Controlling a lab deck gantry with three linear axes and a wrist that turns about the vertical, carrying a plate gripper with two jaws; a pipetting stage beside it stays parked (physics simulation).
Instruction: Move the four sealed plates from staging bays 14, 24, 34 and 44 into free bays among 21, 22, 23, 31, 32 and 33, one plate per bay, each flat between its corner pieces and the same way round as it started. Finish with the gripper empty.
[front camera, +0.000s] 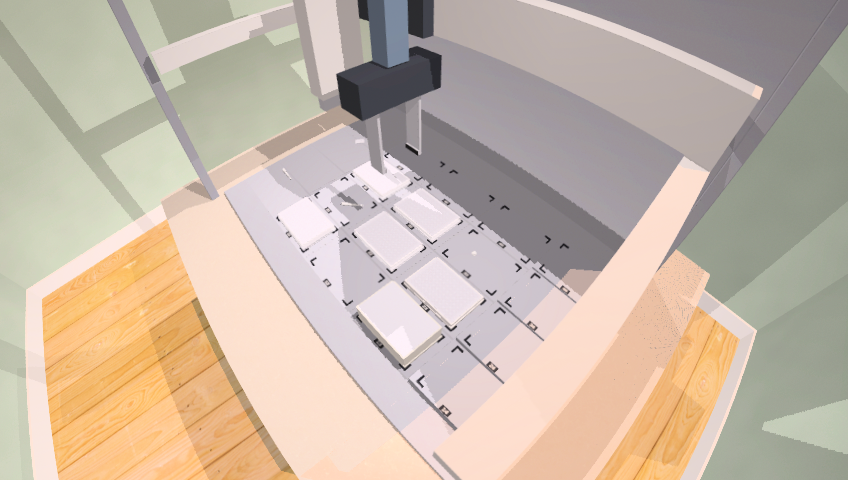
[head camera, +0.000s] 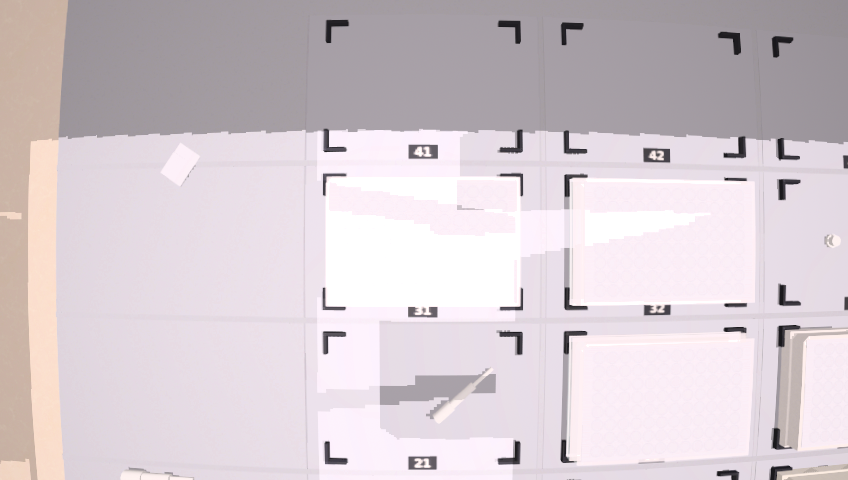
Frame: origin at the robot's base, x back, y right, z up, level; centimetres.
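Where they show: gripper, fingertip midpoint: (front camera: 396, 159); robot's base at its link origin: (front camera: 278, 218).
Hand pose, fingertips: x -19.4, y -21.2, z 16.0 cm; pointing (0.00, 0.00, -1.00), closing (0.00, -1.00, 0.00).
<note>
Things, the pixels of their centre, and the offset from my fingertips. "spot": a spot on its surface instead.
- bay 31 at a spot on its surface: (head camera: 416, 267) spot: dx +13.4, dy -2.9, dz -14.5 cm
- bay 32 at a spot on its surface: (head camera: 660, 249) (front camera: 422, 210) spot: dx -2.6, dy -4.0, dz -14.5 cm
- bay 22 at a spot on its surface: (head camera: 660, 398) (front camera: 386, 234) spot: dx -2.9, dy +5.9, dz -14.5 cm
- bay 23 at a spot on its surface: (head camera: 827, 392) spot: dx -15.8, dy +6.2, dz -14.5 cm
- pale plate at the middle of its body: (front camera: 305, 221) dx +13.0, dy +16.9, dz -15.3 cm
- taller block at the middle of its body: (front camera: 398, 322) dx -19.8, dy +16.9, dz -13.9 cm
- thin pale tool at the middle of its body: (head camera: 464, 393) (front camera: 352, 204) dx +10.2, dy +5.8, dz -15.7 cm
- small round piece at the middle of its body: (head camera: 833, 241) (front camera: 474, 253) dx -17.5, dy -4.6, dz -15.8 cm
- white tag at the middle of its body: (head camera: 180, 164) dx +29.9, dy -9.8, dz -15.9 cm
Four pale flat plates lie between corner pieces: one in bay 31 (front camera: 389, 186) (head camera: 416, 267), one in bay 32 (front camera: 427, 214) (head camera: 660, 249), one in bay 22 (front camera: 388, 240) (head camera: 660, 398) and one in bay 23 (front camera: 443, 291) (head camera: 827, 392). In the front view, staging bays 14, 24, 34 and 44 at the right hold no plate. My gripper (front camera: 396, 160) is open and empty, with its jaws apart above the area of bay 31; one jaw overlaps that plate in the picture. The gripper does not show in the head view.
A pale plate (front camera: 306, 223) lies in bay 11 and a taller block (front camera: 398, 321) in bay 13. A thin pale tool (front camera: 351, 204) (head camera: 461, 395) lies in bay 21. A small round piece (front camera: 474, 253) (head camera: 831, 240) lies in bay 33. A white tag (head camera: 180, 164) lies left of bay 31.
</note>
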